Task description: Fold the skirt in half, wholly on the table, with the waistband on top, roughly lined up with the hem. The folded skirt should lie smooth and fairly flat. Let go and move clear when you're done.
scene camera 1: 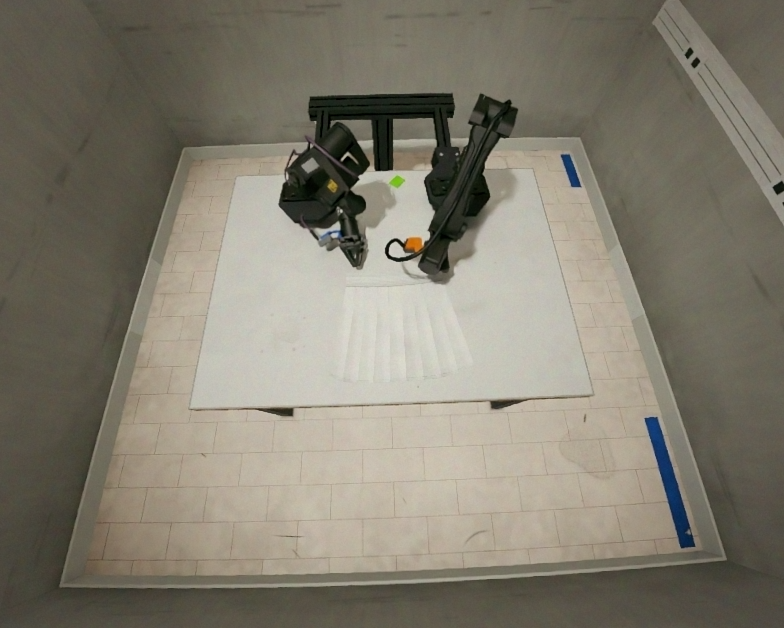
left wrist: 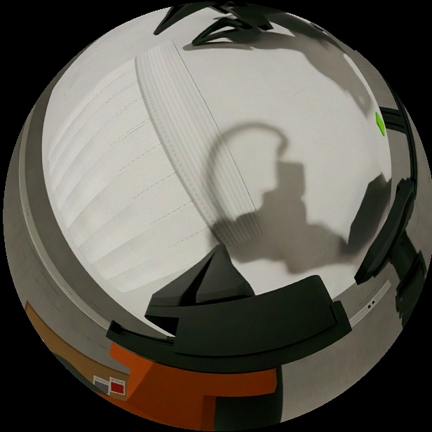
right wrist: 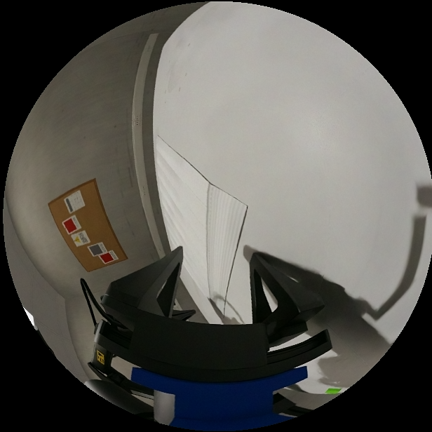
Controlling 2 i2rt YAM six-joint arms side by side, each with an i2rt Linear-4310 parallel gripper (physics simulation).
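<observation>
The white pleated skirt lies flat and spread out on the white table. Its waistband is toward the arms, and its wider hem is toward the front edge. My right gripper is partly open and empty, just beyond the waistband's left corner in the scene view. My left gripper is shut and appears to hover above the waistband's right end. In the scene view its fingertips are mostly hidden under its arm.
The black mounting frame stands behind the table. A green square lies between the arm bases. The left gripper's shadow falls across one end of the waistband and the table. A noticeboard is on the wall.
</observation>
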